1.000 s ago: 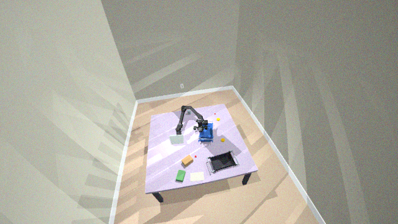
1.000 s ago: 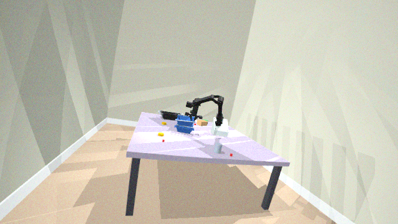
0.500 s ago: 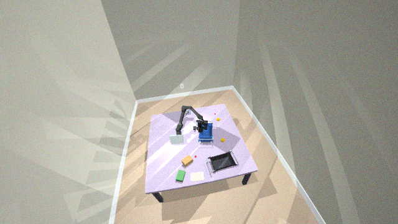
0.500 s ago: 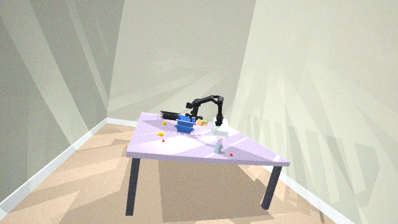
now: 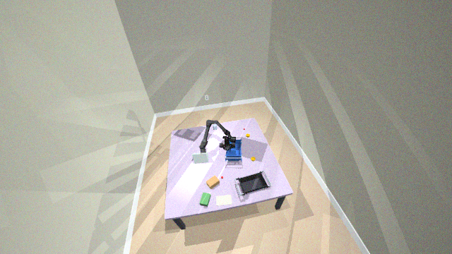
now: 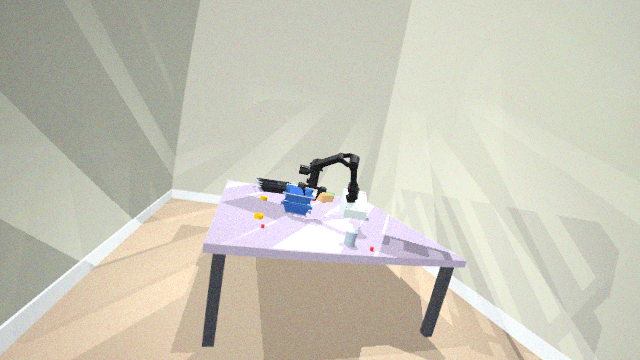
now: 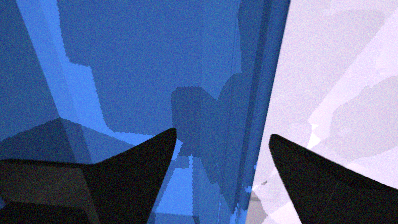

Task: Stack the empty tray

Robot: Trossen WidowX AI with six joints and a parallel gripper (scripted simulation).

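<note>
Now: gripper tip 7 cm short of the blue tray, 2 cm to the left of it and 3 cm below it. Also, from my gripper tip: white slab 17 cm behind, 58 cm to the right, 8 cm below; orange block 25 cm behind, 37 cm to the right, 5 cm below; grey cylinder 7 cm behind, 52 cm to the left, 4 cm below.
</note>
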